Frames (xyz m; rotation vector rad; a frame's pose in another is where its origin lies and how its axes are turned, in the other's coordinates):
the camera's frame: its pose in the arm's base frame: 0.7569 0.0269 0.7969 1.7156 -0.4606 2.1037
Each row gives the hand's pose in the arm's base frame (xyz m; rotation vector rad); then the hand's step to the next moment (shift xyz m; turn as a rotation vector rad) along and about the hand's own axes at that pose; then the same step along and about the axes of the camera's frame.
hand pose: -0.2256 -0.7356 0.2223 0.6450 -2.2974 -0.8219
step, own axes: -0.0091 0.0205 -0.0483 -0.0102 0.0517 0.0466
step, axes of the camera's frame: 0.0339 -0.0180 0.0370 0.0144 -0.0344 -0.0596
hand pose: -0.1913 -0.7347 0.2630 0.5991 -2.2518 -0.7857
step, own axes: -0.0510 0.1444 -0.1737 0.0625 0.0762 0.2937
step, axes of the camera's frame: 0.1575 -0.1267 0.1130 -0.0354 0.0233 -0.3069
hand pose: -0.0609 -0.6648 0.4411 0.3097 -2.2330 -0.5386
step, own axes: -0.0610 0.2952 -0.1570 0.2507 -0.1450 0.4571
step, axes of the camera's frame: 0.1839 -0.2820 0.0467 -0.0893 0.3332 -0.4169
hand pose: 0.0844 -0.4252 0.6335 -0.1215 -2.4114 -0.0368
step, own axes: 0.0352 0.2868 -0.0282 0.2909 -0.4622 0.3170
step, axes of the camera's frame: 0.0633 -0.2602 -0.1120 0.0075 0.5960 -0.2085
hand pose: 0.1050 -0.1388 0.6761 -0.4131 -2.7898 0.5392
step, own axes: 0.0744 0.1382 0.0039 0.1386 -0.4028 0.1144
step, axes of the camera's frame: -0.0223 -0.1077 -0.1120 0.0986 0.4288 -0.0310
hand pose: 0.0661 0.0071 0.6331 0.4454 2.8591 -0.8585
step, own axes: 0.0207 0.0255 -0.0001 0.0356 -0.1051 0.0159
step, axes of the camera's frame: -0.0126 -0.0162 -0.0256 0.0379 0.1051 -0.0094
